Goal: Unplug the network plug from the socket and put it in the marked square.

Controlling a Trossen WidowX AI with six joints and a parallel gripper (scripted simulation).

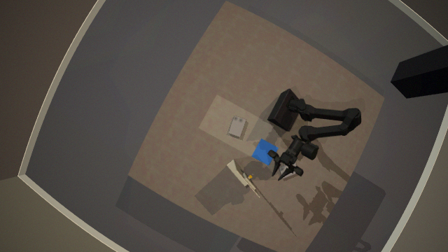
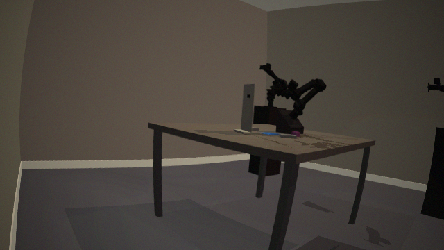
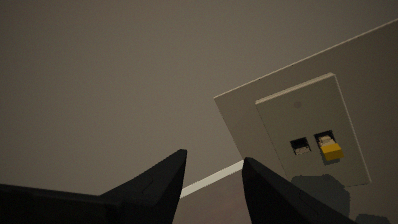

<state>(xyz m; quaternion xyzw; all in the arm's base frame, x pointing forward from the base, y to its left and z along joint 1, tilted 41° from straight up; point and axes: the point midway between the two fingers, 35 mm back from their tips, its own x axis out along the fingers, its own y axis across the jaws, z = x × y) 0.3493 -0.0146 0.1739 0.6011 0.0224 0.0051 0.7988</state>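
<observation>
The network plug lies 9 cm to the right of my gripper tip, 8 cm ahead of it and 6 cm below it. Round my gripper tip: upright white panel (15 cm below, 10 cm ahead, 9 cm to the right); then blue marked square (29 cm below, 7 cm behind, 4 cm to the right).
</observation>
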